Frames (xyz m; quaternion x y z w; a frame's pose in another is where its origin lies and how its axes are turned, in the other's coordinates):
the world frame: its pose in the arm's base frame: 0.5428 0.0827 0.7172 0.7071 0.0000 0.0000 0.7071
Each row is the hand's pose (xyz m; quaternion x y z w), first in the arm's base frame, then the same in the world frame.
Working: the arm's base frame: its pose in the world frame: -0.5428 -0.7172 0.0827 -0.7071 0.0000 0.0000 0.7071

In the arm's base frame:
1: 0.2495 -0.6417 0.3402 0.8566 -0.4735 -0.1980 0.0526
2: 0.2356 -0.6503 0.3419 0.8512 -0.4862 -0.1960 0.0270
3: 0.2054 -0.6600 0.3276 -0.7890 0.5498 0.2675 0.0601
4: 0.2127 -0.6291 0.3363 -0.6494 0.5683 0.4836 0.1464
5: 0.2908 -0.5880 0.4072 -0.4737 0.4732 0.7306 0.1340
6: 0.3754 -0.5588 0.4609 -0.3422 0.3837 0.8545 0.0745
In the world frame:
1: -0.2933 -0.3770 0.7244 0.5685 -0.4748 0.1948 0.6429
2: -0.3072 -0.3753 0.7330 0.5828 -0.4824 0.2052 0.6210
3: -0.3374 -0.3896 0.7427 0.6004 -0.5779 0.1996 0.5154
4: -0.3301 -0.3809 0.7118 0.5627 -0.7438 0.0599 0.3557
5: -0.2520 -0.3100 0.6707 0.4297 -0.8512 -0.1820 0.2402
6: -0.1674 -0.2563 0.6415 0.2946 -0.8755 -0.3329 0.1893

